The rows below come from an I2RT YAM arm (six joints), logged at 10 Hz.
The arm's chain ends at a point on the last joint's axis. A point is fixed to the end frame.
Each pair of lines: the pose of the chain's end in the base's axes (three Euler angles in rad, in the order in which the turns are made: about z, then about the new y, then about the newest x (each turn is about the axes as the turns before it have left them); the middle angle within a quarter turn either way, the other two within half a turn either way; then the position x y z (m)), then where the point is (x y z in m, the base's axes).
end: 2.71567 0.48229 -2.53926 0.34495 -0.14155 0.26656
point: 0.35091 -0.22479 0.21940
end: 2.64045 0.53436 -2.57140 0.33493 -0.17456 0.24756
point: 0.33871 -0.25800 0.20053
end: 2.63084 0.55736 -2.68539 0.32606 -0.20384 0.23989
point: 0.33723 -0.28322 0.18733
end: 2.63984 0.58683 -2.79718 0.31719 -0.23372 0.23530
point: 0.33762 -0.30829 0.17863
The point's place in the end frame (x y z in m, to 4 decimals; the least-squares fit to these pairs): -0.0134 -0.0263 0.0912
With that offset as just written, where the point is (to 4 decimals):
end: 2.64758 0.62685 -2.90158 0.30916 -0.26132 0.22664
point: 0.3388 -0.3309 0.1678
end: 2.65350 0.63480 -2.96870 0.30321 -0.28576 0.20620
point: 0.3379 -0.3513 0.1455
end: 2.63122 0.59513 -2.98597 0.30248 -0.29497 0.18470
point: 0.3346 -0.3590 0.1210
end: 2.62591 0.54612 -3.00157 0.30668 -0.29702 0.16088
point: 0.3367 -0.3586 0.0938
